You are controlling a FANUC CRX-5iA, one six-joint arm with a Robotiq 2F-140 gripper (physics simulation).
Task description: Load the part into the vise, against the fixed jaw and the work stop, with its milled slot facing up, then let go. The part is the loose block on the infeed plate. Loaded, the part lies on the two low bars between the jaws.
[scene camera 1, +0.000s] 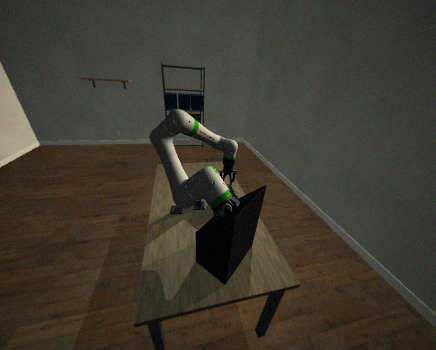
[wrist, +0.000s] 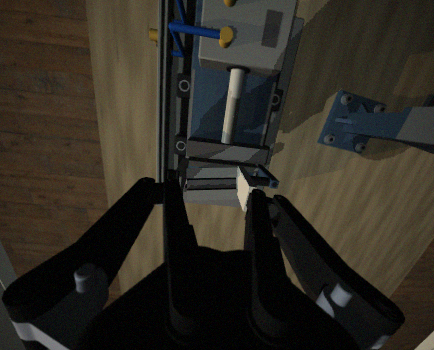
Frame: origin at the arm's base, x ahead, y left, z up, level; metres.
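Where they show: gripper, fingertip midpoint: (wrist: 212, 172); arm's base, link origin: (scene camera 1: 227, 210).
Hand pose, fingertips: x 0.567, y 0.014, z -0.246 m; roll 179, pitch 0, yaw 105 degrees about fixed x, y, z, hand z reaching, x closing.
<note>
Each offset is from my fingertips to the top centre of the thing. "pt": to the spot under its first point. Level surfaces: height alone.
My gripper (scene camera 1: 228, 180) (wrist: 212, 172) points down over the vise, its fingers partly closed on the part. The part @(0.011 m ahead, 0.004 m left, 0.035 m up) (wrist: 212, 172) shows as a grey block between the fingertips, with a dark groove line running across; its lower sides are hidden. In the wrist view it lies at the near end of the vise, next to the grey jaw plate @(pt 0.032 m back, 0.003 m left, 0.004 m up) (wrist: 225, 151), with a narrow dark gap between them. The pale work stop (wrist: 243, 189) is at its right end, beside the right fingertip. Whether the part touches the stop, fixed jaw or bars cannot be told.
The vise's screw @(pt 0.084 m back, 0.011 m right, 0.006 m down) (wrist: 233, 105) and large grey block @(0.156 m back, 0.033 m right, 0.004 m up) (wrist: 242, 50) lie farther up the wrist view, with a blue handle @(pt 0.125 m back, 0.072 m right, 0.018 m up) (wrist: 197, 30) at left. A blue foot plate @(pt 0.144 m back, 0.167 m left, 0.082 m down) (wrist: 332, 122) is at right. A tall black panel (scene camera 1: 232, 240) stands on the table @(0.092 m down) (scene camera 1: 165, 260).
</note>
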